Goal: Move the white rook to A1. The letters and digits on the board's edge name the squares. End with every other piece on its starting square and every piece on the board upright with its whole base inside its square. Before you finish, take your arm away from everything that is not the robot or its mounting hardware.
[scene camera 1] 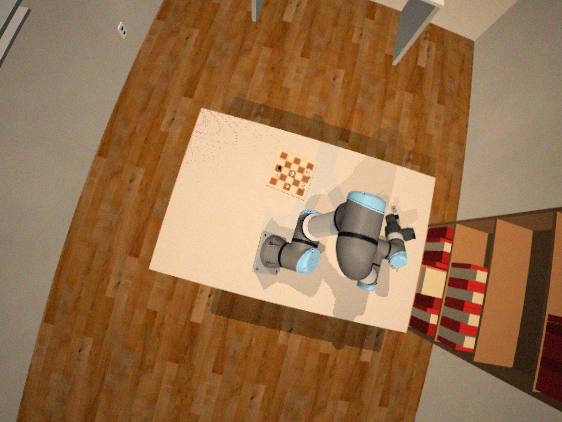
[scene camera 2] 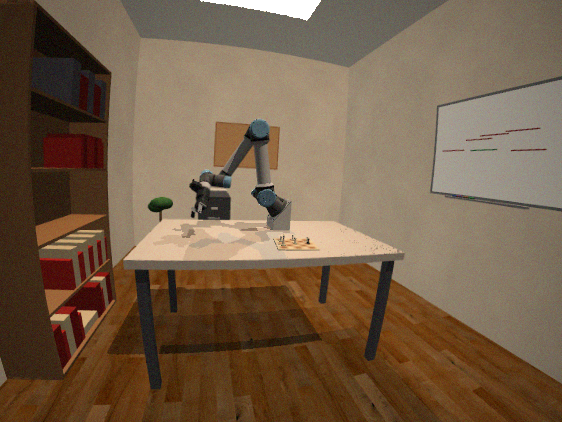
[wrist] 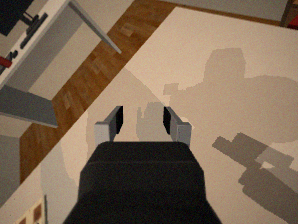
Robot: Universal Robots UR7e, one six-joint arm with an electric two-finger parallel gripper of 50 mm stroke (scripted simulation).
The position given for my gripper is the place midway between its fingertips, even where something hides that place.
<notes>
I see my gripper (wrist: 143, 114) and a board (scene camera 1: 289, 162).
</notes>
